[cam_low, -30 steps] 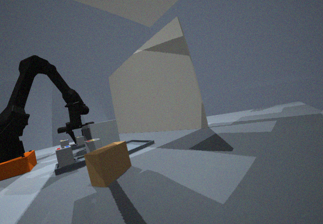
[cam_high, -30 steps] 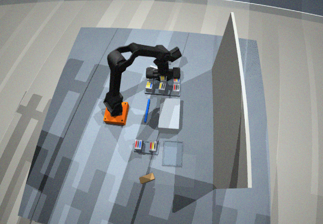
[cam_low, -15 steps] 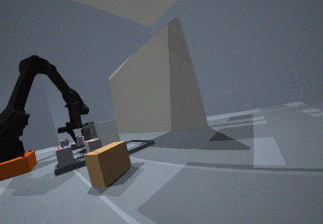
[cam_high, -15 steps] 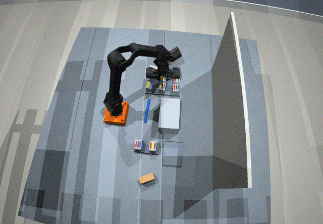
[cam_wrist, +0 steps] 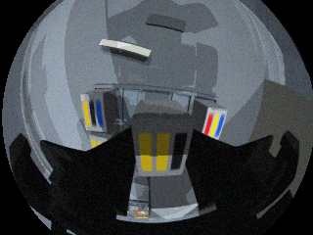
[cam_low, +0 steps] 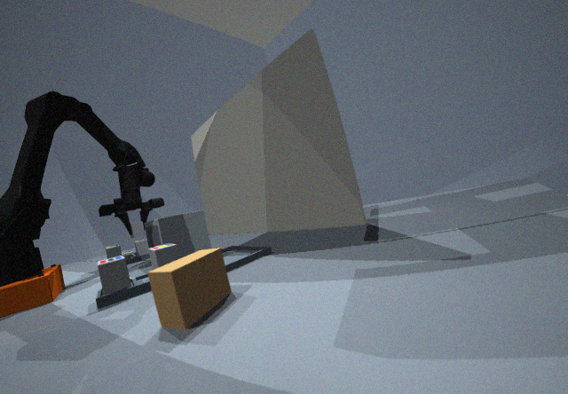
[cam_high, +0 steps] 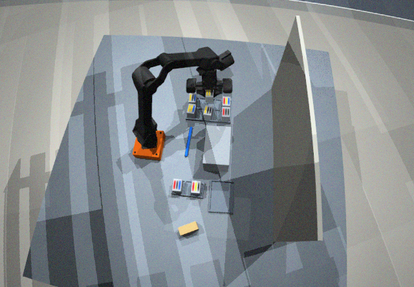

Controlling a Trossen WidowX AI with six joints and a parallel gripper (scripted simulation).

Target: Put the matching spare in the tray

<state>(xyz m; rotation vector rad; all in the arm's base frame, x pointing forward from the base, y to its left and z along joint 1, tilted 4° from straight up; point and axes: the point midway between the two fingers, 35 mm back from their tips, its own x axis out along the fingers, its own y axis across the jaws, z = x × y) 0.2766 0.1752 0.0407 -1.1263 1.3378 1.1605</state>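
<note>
The tray lies 10 mm ahead of my gripper tip, 420 mm to the right of it and 70 mm below it. The rest, counted from my gripper tip: blue pen 110 mm behind, 170 mm to the right, 70 mm below; mounted unit 10 mm ahead, 230 mm to the right, 20 mm below; spare 20 mm above.
</note>
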